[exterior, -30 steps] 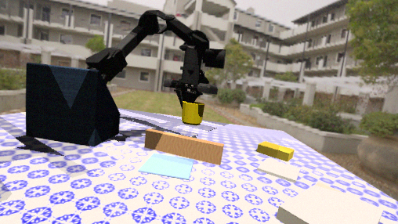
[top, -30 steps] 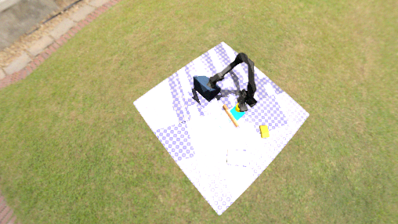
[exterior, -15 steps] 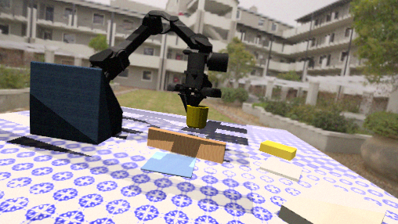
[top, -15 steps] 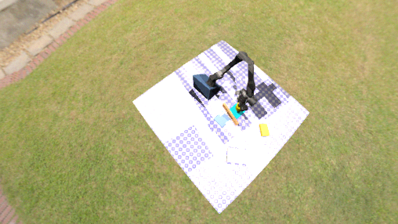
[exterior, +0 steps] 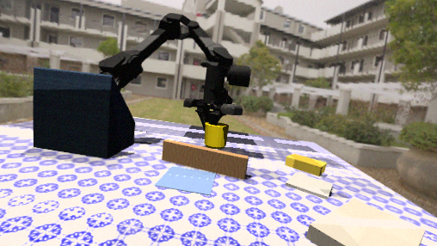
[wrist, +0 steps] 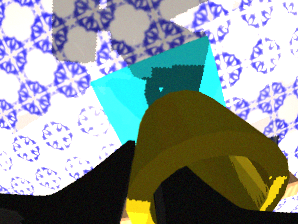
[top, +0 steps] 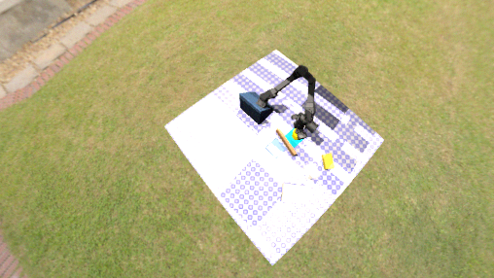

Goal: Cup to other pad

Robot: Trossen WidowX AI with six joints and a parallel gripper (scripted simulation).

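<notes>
My gripper tip is 8 cm above the cyan pad, 2 cm to the left of it and 2 cm short of it. Also, from my gripper tip: yellow cup 2 cm to the right, 2 cm ahead; then wooden bar 10 cm to the right, 6 cm below, 1 cm behind; then flat white tile 27 cm ahead, 14 cm to the right, 7 cm below.
</notes>
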